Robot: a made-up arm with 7 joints.
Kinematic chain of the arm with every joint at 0, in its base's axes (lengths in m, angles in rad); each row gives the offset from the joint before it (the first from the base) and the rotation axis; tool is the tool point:
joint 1: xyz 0 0 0.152 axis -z
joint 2: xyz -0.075 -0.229 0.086 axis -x
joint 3: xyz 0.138 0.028 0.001 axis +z
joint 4: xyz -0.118 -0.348 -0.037 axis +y
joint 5: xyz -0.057 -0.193 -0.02 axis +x
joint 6: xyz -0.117 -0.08 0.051 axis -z
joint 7: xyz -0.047 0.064 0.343 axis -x
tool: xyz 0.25 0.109 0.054
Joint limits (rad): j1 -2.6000..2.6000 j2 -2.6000..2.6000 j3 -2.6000..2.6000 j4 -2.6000..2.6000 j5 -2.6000..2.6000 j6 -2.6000..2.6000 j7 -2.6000..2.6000
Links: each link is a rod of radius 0.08 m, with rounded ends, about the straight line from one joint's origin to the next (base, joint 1, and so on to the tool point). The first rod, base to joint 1, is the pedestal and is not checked.
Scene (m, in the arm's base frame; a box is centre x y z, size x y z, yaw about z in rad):
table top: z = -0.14
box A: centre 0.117 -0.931 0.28 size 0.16 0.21 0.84 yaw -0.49
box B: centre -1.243 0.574 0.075 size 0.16 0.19 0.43 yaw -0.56
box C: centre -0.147 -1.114 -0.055 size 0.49 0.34 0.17 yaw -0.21
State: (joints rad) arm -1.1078 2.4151 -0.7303 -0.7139 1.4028 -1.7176 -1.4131
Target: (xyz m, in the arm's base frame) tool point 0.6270 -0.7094 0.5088
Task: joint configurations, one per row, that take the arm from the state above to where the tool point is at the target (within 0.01 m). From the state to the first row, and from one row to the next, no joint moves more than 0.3 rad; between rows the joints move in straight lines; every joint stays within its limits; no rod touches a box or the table.
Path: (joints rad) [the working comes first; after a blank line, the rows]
Joints at the target: -2.2350 2.2043 -0.7875 -0.9033 1.1845 -1.6761 -1.5931
Straight joint move there: touches box A.

1: -1.3954 2.2160 -0.5963 -0.4683 1.4730 -1.4765 -1.4546
2: -1.6829 2.0168 -0.4623 -0.2226 1.5433 -1.2353 -1.4960
3: -1.9705 1.8177 -0.3282 0.0230 1.6135 -0.9942 -1.5375
4: -2.2581 1.6185 -0.1942 0.2687 1.6838 -0.7531 -1.5789
5: -2.2523 1.7650 -0.3425 -0.0243 1.5589 -0.9838 -1.5825
6: -2.2465 1.9114 -0.4909 -0.3173 1.4341 -1.2146 -1.5860
7: -2.2407 2.0579 -0.6392 -0.6103 1.3093 -1.4453 -1.5896
8: -2.2350 2.2043 -0.7875 -0.9033 1.1845 -1.6761 -1.5931

